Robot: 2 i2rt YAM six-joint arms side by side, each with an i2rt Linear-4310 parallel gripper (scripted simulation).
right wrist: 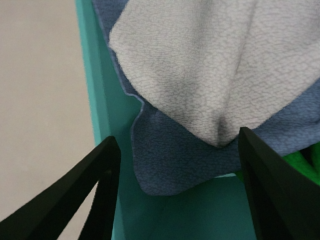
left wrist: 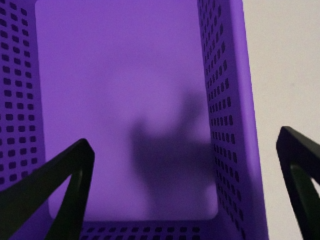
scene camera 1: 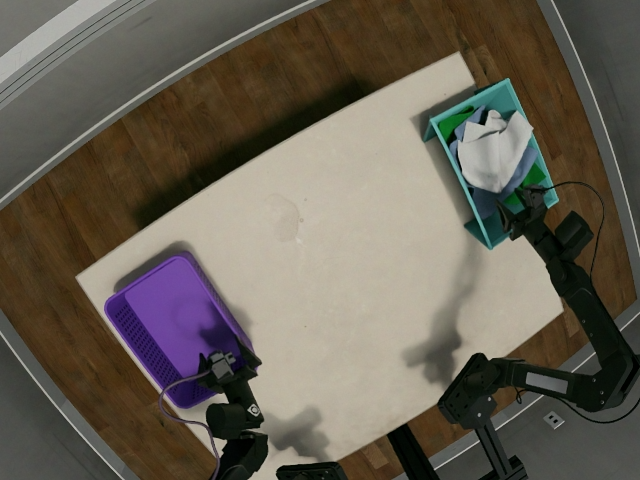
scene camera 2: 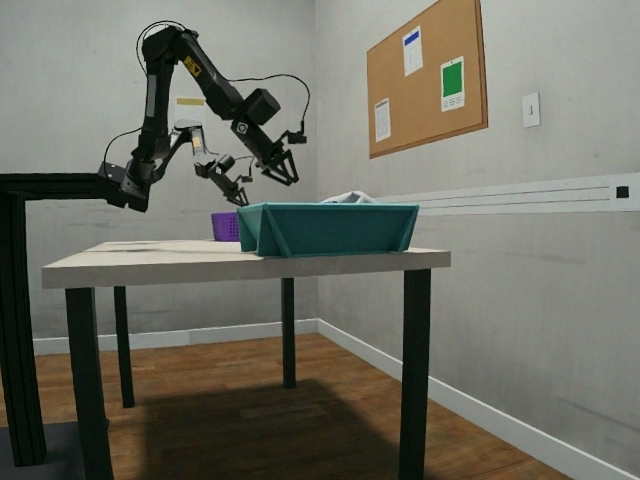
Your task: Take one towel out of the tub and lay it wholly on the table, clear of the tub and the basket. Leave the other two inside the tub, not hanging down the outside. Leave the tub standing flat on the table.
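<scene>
White towel (scene camera 1: 489,155), green towel (scene camera 1: 447,126), blue towel (scene camera 1: 484,200), purple basket (scene camera 1: 166,320), teal tub (scene camera 1: 501,97), my right gripper (scene camera 1: 505,194). Teal tub again (scene camera 2: 286,230), purple basket too (scene camera 2: 228,225). My left gripper (left wrist: 176,140), purple basket (left wrist: 166,102); teal tub out of frame in the left wrist view. White towel (right wrist: 212,74), teal tub (right wrist: 222,200); purple basket out of frame in the right wrist view.
</scene>
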